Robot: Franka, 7 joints.
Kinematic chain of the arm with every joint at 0, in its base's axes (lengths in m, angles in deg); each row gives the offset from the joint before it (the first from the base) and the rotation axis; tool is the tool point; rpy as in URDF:
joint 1: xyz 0 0 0.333 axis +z
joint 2: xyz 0 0 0 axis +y
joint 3: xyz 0 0 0.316 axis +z
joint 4: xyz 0.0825 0 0 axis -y
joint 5: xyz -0.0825 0 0.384 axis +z
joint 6: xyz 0 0 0 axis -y
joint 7: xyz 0.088 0 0 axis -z
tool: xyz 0 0 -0.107 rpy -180 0 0
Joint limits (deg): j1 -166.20..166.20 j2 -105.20..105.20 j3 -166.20..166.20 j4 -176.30..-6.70 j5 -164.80..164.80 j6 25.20..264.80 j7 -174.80..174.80
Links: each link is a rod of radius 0.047 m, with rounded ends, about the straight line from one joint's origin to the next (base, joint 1, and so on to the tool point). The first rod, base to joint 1, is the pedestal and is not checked.
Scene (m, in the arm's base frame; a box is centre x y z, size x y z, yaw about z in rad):
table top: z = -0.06
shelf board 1: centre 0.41 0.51 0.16 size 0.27 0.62 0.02 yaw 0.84
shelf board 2: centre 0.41 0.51 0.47 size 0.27 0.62 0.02 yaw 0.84
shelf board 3: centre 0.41 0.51 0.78 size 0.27 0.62 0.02 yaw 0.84
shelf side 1: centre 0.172 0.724 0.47 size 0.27 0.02 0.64 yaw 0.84
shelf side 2: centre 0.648 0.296 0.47 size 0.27 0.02 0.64 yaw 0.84
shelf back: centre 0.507 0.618 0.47 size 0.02 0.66 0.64 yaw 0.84
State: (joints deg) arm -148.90 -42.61 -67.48 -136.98 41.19 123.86 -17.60
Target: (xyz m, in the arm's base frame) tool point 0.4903 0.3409 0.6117
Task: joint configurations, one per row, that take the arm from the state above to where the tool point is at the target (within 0.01 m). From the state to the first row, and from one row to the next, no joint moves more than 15 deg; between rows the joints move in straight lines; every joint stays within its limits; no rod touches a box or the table.
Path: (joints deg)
1: -146.64 -31.69 -80.06 -141.57 46.98 130.85 -22.35
2: -144.38 -20.77 -92.63 -146.16 52.77 137.83 -27.11
3: -142.13 -9.86 -105.21 -150.75 58.56 144.82 -31.86
4: -139.87 1.06 -117.79 -155.34 64.35 151.80 -36.61
5: -137.61 11.98 -130.37 -159.93 70.14 158.79 -41.37
6: -147.14 21.33 -142.31 -154.05 62.32 156.67 -33.45
7: -156.67 30.68 -154.26 -148.17 54.50 154.56 -25.52
8: -166.20 40.03 -166.20 -142.29 46.68 152.44 -17.60
9: -166.20 27.54 -163.83 -130.24 44.99 149.15 -17.60
10: -166.20 15.05 -161.46 -118.19 43.29 145.85 -17.60
11: -166.20 2.57 -159.09 -106.14 41.60 142.56 -17.60

